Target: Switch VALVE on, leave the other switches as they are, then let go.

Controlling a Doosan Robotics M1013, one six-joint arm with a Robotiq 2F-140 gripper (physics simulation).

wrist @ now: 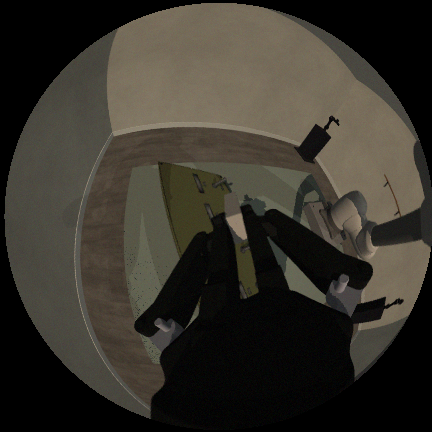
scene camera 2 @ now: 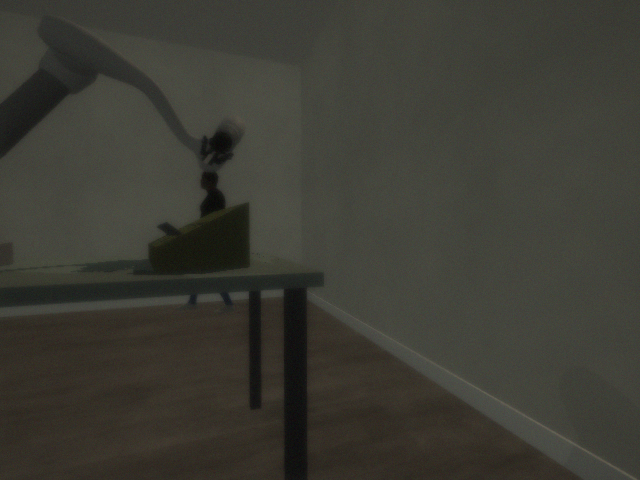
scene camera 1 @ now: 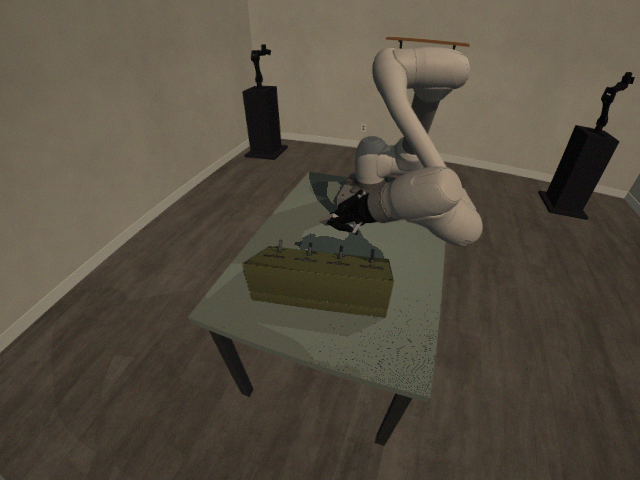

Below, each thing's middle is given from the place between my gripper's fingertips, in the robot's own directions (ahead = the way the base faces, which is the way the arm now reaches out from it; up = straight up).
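The olive switch box point(scene camera 1: 351, 284) is what I measure my hand from at this moment. My hand is 25 cm above the box, and it is also 2 cm to the left of it and 3 cm past it.
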